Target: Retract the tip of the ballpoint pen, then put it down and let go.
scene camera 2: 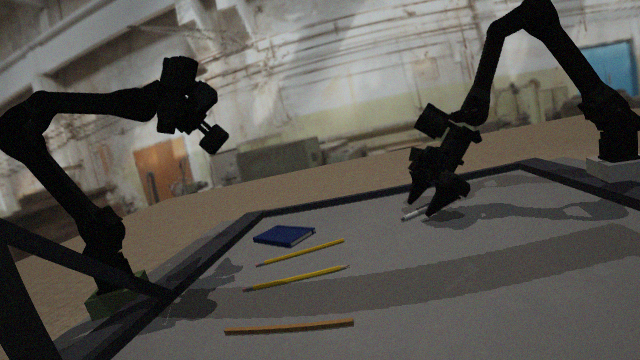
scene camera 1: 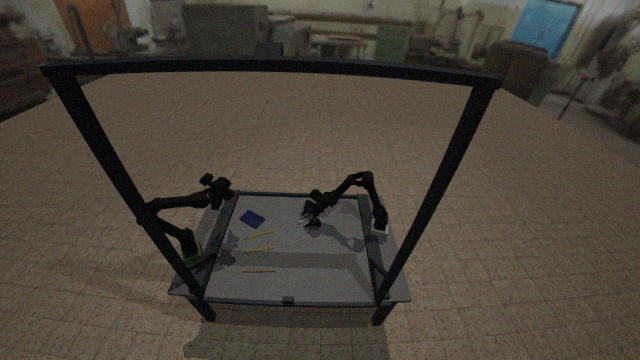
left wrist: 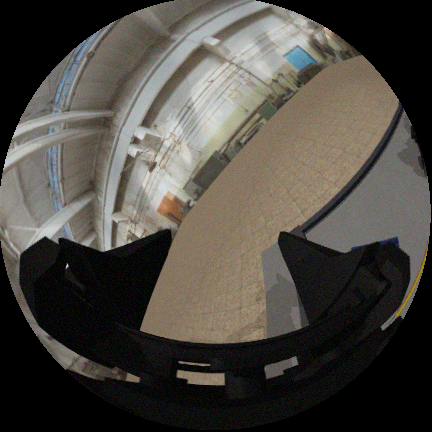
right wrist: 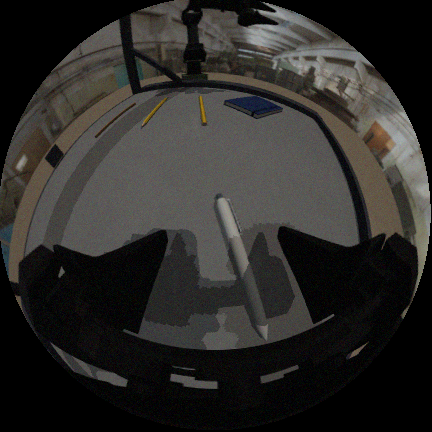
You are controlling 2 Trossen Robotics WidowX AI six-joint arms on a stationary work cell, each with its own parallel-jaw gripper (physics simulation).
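Places are measured from the left arm's base along level axes (x ahead, y left, z up), in centimetres.
Pixels of known places: left gripper, fingertip midpoint: (scene camera 2: 202, 125) (left wrist: 226, 236); right gripper, fingertip midpoint: (scene camera 2: 417, 209) (scene camera 1: 303, 220) (right wrist: 223, 234); left arm's base, origin of the base link: (scene camera 2: 116, 285) (scene camera 1: 191, 251) (right wrist: 193, 73); right arm's base, origin of the base link: (scene camera 2: 619, 158) (scene camera 1: 379, 226).
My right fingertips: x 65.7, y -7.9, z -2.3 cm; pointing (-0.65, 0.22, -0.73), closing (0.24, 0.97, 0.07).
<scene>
For each thing: its top centre in the pictures, then the offset to it from my right fingertips. Level surfaces: height alone.
- white ballpoint pen, middle of its top: (right wrist: 248, 271) (scene camera 2: 424, 206) (scene camera 1: 307, 218) dx +3.3, dy +1.1, dz -0.4 cm
- blue notebook, middle of its top: (scene camera 2: 282, 233) (right wrist: 256, 102) (scene camera 1: 252, 218) dx -27.6, dy +17.6, dz -0.5 cm
- orange-brown stick, middle of its top: (scene camera 2: 284, 326) (right wrist: 116, 115) dx -36.1, dy -18.3, dz -1.0 cm
- table, its level: dz -1.7 cm
A white ballpoint pen (scene camera 1: 303, 221) (scene camera 2: 412, 215) (right wrist: 233, 236) lies on the grey table. In the right wrist view its dark button end points up the picture and its cone end points down; whether the writing tip is out is too small to tell. My right gripper (scene camera 2: 419, 208) (right wrist: 223, 234) is open, low over the pen. The pen runs between its spread fingers, nearer the finger at the right of the right wrist view, with no grip on it. My left gripper (left wrist: 226, 236) is open and empty, raised beyond the table's left side, far from the pen.
A blue notebook (scene camera 1: 252, 219) (scene camera 2: 284, 235) (right wrist: 253, 106) lies at the table's back left. Two yellow pencils (scene camera 2: 300, 252) (scene camera 2: 296, 278) and an orange-brown stick (scene camera 2: 289, 327) lie in front of it. A dark frame (scene camera 1: 270, 65) stands around the table (scene camera 1: 320, 287).
</scene>
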